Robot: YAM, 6 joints.
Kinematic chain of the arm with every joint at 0, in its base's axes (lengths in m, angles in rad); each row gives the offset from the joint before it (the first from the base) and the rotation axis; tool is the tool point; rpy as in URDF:
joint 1: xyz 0 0 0.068 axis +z
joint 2: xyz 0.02 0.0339 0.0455 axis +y
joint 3: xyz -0.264 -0.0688 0 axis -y
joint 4: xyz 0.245 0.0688 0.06 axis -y
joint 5: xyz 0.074 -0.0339 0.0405 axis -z
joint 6: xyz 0.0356 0 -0.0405 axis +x
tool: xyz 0 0 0 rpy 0 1.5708 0
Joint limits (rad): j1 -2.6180..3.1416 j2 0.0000..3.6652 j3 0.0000..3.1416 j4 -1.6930..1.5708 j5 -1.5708..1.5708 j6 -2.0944..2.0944
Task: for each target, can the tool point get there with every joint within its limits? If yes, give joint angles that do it. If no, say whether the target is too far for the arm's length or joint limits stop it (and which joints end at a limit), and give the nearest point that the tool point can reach.
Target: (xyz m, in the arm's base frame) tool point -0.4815 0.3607 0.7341
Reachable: no: too far | nearest point -0.3585 0.2686 0.5701 | short by 0.225 m
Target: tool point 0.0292 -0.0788 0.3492
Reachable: yes | joints -1.1555 0.3078 0.6775 -0.2666 0.1433 0.4308
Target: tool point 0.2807 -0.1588 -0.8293
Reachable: no: too far | nearest point 0.2450 -0.1386 -0.3788 | short by 0.452 m
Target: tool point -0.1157 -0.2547 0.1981
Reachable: yes | joints -2.0065 1.7112 1.1934 -1.2345 -0.0745 1.2735
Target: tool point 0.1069 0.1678 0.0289
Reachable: yes | joints 0.9770 2.0930 0.7437 -0.8612 -0.1483 1.7440
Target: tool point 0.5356 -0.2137 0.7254
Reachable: no: too far | nearest point 0.4097 -0.1635 0.5764 | short by 0.201 m
